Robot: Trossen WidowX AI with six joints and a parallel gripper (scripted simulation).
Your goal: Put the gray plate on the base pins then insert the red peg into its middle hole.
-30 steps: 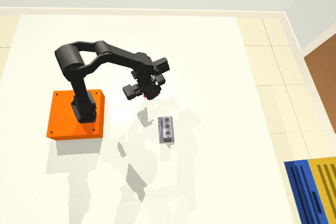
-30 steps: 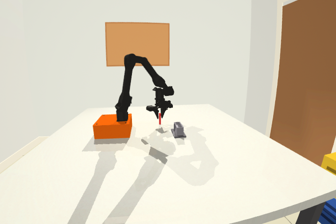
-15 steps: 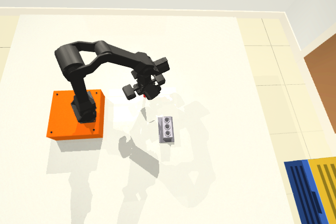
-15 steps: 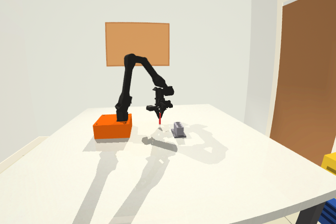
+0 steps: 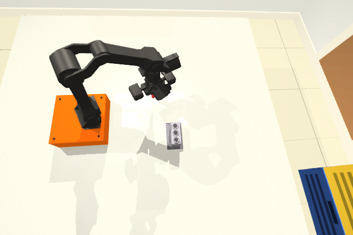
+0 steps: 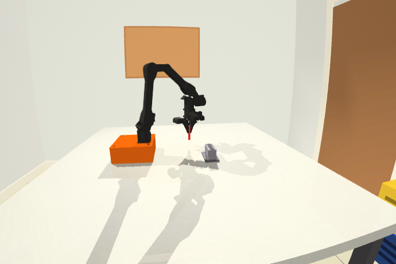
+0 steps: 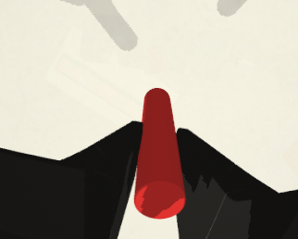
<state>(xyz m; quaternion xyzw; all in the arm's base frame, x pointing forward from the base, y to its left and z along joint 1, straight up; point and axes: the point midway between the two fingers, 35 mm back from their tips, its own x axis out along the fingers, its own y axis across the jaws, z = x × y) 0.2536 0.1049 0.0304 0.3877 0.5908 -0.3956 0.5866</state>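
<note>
Right now the gray plate is 180 mm to the right of my gripper tip, 80 mm ahead of it and 40 mm below it. Round my gripper tip: gray base 180 mm to the right, 80 mm ahead, 70 mm below; then red peg right at my gripper tip.
</note>
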